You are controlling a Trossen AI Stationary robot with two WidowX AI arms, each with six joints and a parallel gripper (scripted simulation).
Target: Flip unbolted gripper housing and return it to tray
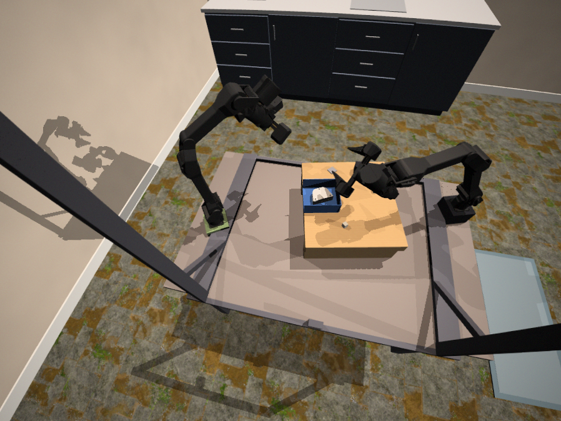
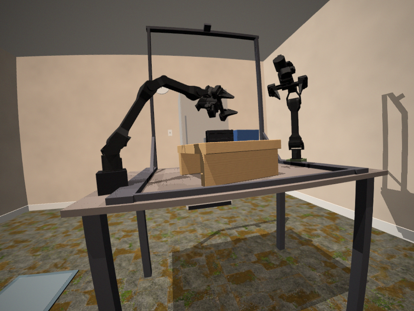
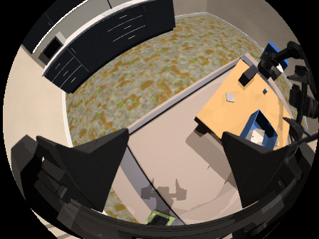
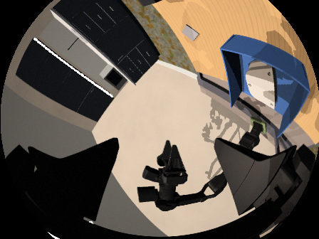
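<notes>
Now: the white gripper housing 200 mm below my left hand, 170 mm to the right of it and 170 mm behind it. Also, from my left hand: blue tray 210 mm below, 190 mm to the right, 180 mm behind; then flat grey plate 230 mm to the right, 230 mm below, 20 mm behind; then black box 370 mm to the right, 200 mm below, 40 mm behind.
</notes>
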